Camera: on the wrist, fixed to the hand. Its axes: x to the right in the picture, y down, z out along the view.
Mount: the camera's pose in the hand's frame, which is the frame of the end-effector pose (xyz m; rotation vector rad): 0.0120 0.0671 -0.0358 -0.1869 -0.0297 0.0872
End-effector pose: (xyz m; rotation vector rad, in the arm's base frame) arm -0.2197 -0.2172 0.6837 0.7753 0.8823 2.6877
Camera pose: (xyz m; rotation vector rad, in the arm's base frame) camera -0.2513 -0.2842 0.7045 0.8261 0.5924 2.7755
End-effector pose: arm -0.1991 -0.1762 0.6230 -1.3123 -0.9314 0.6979
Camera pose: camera -0.1568 -0.1731 0.5587 -1.5184 -0.9864 0.7122
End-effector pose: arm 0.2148 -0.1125 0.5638 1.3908 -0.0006 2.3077
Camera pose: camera 0.1551 -0.1606 0.5712 1.3536 -0.2841 2.2898
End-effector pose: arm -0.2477 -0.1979 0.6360 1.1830 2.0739 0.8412
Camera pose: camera -0.2457 -0.1684 0.7071 1.1828 1.8856 1.0280
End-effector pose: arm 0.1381 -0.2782 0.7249 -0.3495 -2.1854 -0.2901
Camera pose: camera 0.1812 -0.2256 0.7611 -0.5547 -2.1706 -0.4444
